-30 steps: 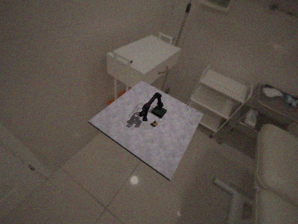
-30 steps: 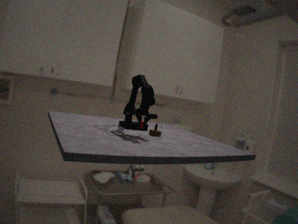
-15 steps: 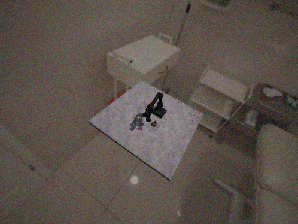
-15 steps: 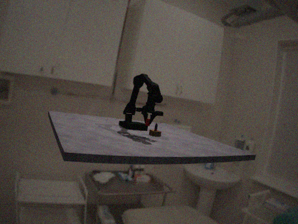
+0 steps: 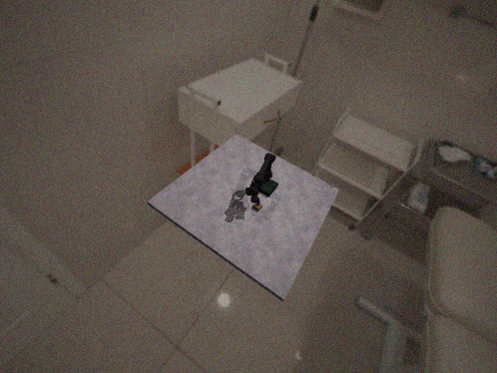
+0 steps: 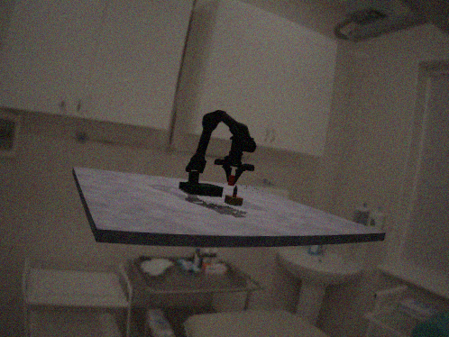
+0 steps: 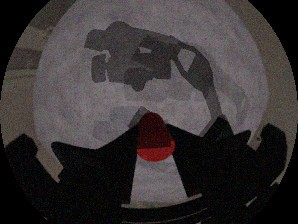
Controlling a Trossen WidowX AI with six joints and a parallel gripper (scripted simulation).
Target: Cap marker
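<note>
The brown holder block lies 40 mm behind my gripper tip, 50 mm to the left of it and 90 mm below it. The rest, counted from my gripper tip: red cap 10 mm above.
</note>
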